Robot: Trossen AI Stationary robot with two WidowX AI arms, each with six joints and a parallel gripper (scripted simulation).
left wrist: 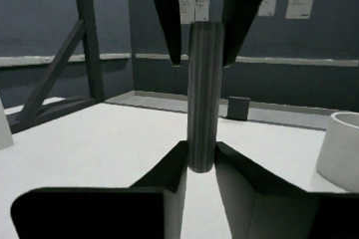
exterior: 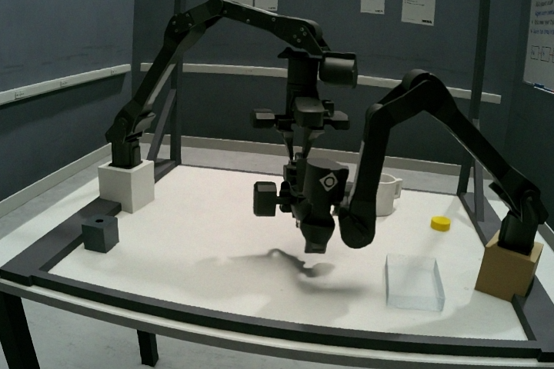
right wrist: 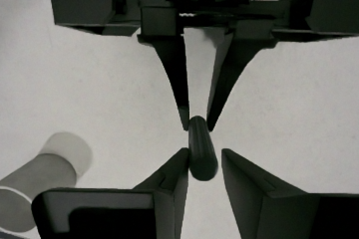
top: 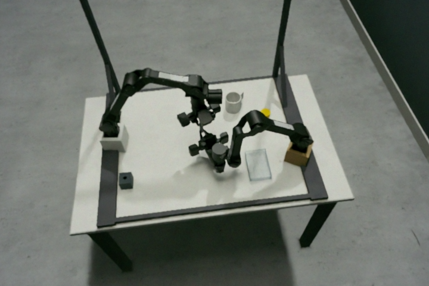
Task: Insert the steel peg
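Now: the steel peg 30 mm behind my left hand, 20 mm to the right of it and 30 mm above it. Also, from my left hand: white mug: 270 mm behind, 110 mm to the left, 80 mm below; clear box: 70 mm ahead, 250 mm to the left, 110 mm below; dark block: 210 mm ahead, 330 mm to the right, 80 mm below.
Right now my right hand is 50 mm above the steel peg. Also, from my right hand: white mug: 250 mm behind, 160 mm below, 130 mm to the left; clear box: 270 mm to the left, 190 mm below, 100 mm ahead; dark block: 310 mm to the right, 240 mm ahead, 160 mm below.
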